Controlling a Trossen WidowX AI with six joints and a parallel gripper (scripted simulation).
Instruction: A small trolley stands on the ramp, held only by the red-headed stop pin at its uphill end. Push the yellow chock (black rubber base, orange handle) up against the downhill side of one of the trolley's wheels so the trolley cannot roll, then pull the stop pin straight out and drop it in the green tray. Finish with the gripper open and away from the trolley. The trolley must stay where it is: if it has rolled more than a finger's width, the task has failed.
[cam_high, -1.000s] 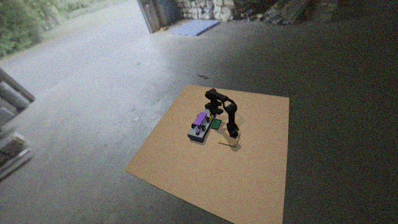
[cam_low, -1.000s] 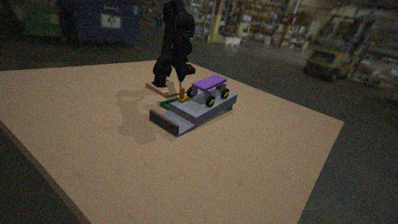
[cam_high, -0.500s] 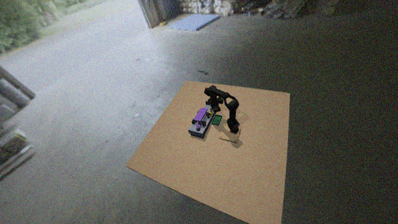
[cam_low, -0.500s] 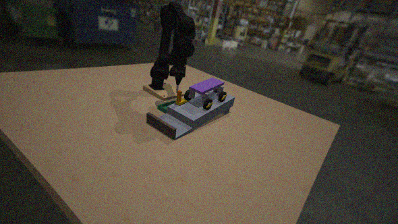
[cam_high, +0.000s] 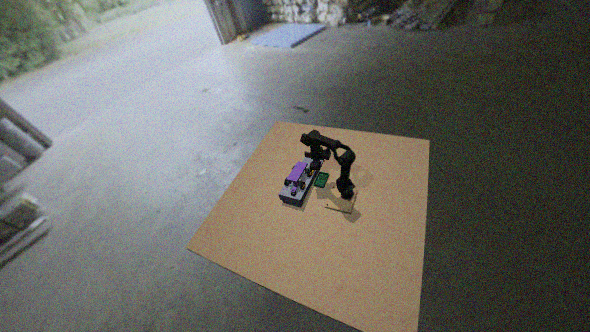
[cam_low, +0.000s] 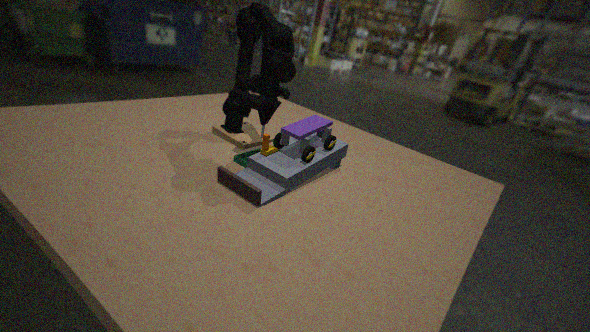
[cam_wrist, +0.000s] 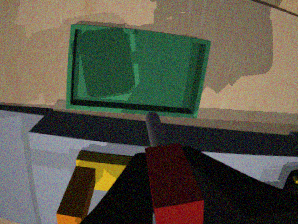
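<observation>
My gripper tip is 50 mm short of the yellow chock, 10 mm to the left of it and 50 mm above it. The rest, counted from my gripper tip: dark lip: 140 mm ahead, 160 mm to the right, 100 mm below; then red-headed stop pin: right at my gripper tip; then trolley: 90 mm ahead, 110 mm to the left, 20 mm below.
</observation>
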